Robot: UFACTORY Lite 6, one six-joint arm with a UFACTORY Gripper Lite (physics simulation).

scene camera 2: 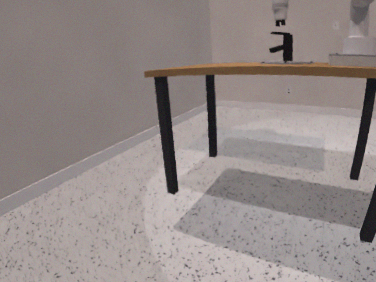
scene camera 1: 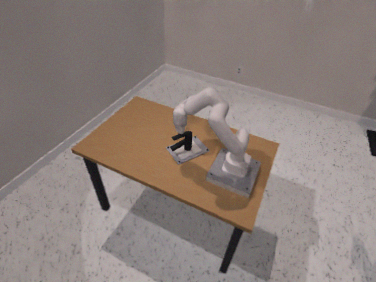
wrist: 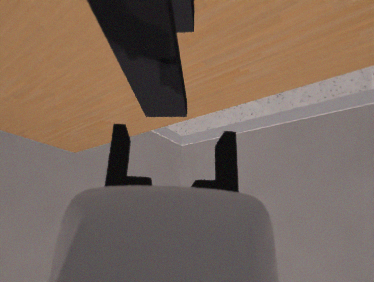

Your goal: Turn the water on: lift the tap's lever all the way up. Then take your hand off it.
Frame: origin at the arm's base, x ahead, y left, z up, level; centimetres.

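Seen in the pictures: end effector, tool point: (scene camera 2: 280,23) (scene camera 1: 179,132) (wrist: 173,158); arm's base, origin of the base link: (scene camera 2: 356,54) (scene camera 1: 233,166).
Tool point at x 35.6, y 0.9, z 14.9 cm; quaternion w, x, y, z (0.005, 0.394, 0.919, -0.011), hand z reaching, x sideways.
Note:
Pixels of each thing's top centre, then the offset from my tool point to it. "*": a spot on its surface instead.
- black tap, surface spot: (scene camera 2: 288,47) (scene camera 1: 187,143) * dx -3.7, dy -4.2, dz -11.4 cm
- grey base plate, middle of its top: (scene camera 2: 287,61) (scene camera 1: 187,148) dx -3.2, dy -6.6, dz -18.4 cm
- spout, middle of its top: (scene camera 2: 278,43) (scene camera 1: 178,142) dx +0.9, dy -1.0, dz -9.7 cm
The black tap (scene camera 1: 188,142) (scene camera 2: 288,47) stands upright on a grey base plate (scene camera 1: 194,158). Its flat lever (scene camera 1: 179,136) (scene camera 2: 278,33) (wrist: 155,75) points out above the spout (scene camera 1: 177,145) (scene camera 2: 276,49) and looks about level in the second scene view. My gripper (scene camera 1: 181,131) (scene camera 2: 280,25) (wrist: 174,128) is open, with no thing between its fingers. It points down just above the lever, and a small gap shows between them in the second scene view. In the wrist view the lever's end lies just beyond the fingertips, between their lines.
The tap and the arm's base (scene camera 1: 236,165) stand on a wooden table (scene camera 1: 125,135) (scene camera 2: 200,70). The base is to the right of the tap in both scene views. Grey walls (scene camera 1: 90,50) (scene camera 2: 100,60) stand behind the table.

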